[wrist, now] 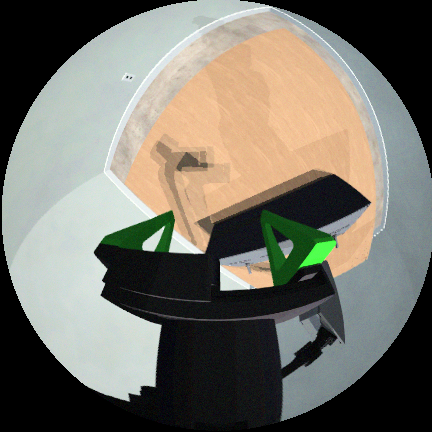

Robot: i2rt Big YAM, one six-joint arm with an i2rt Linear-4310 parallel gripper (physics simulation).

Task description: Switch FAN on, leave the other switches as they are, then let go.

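Where they show: gripper, fingertip midpoint: [217, 214]; arm's base at its link origin: [326, 334].
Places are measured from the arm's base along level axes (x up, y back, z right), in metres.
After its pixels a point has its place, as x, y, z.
The switch panel [287, 205] {-0.358, -0.552, -0.195} is a dark box seen from behind and above, right of centre. A narrow strip of its pale front face [345, 222] {-0.266, -0.521, -0.042} shows along its lower edge. One small lever [249, 268] {-0.307, -0.313, -0.365} sticks out between the fingers and another lever [337, 242] {-0.299, -0.386, -0.015} shows beyond the right finger. The labels are too small and slanted to read, so I cannot tell which switch is FAN or how any switch is set. My gripper [217, 214] {-0.137, -0.713, -0.318} is open with its green fingers wide apart and nothing between them. The right finger overlaps the panel in view and hides part of its front.
The panel stands on a wooden table top [300, 95] {-0.422, -0.854, -0.070} with a grey-mottled border [150, 110] and a pale outer edge. Shadows of the arm and the panel fall on the wood. A wall socket [128, 77] is at the upper left. A dark jointed part [312, 350] shows at the lower right.
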